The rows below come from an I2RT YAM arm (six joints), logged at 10 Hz.
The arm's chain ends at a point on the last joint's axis. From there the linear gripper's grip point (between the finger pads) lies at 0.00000 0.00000 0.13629 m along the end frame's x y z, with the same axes.
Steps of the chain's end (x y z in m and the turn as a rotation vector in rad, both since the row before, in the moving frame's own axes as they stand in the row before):
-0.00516 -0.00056 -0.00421 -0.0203 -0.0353 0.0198
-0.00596 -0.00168 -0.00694 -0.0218 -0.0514 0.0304
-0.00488 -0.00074 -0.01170 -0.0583 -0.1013 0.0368
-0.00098 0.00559 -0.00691 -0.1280 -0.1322 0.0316
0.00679 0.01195 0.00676 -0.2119 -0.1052 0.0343
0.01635 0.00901 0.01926 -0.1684 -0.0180 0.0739
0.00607 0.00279 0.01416 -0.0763 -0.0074 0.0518
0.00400 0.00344 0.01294 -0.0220 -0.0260 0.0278
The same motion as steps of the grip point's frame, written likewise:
-0.01000 0.00216 -0.00432 -0.0203 -0.0353 0.0198
-0.01301 0.00118 -0.00715 -0.0218 -0.0514 0.0304
-0.01880 0.00693 -0.01263 -0.0583 -0.1013 0.0368
-0.01917 0.02265 -0.00921 -0.1280 -0.1322 0.0316
-0.00790 0.04031 0.00296 -0.2119 -0.1052 0.0343
0.01307 0.03174 0.01731 -0.1684 -0.0180 0.0739
0.00479 0.01315 0.01376 -0.0763 -0.0074 0.0518
0.00042 0.00639 0.01286 -0.0220 -0.0260 0.0278

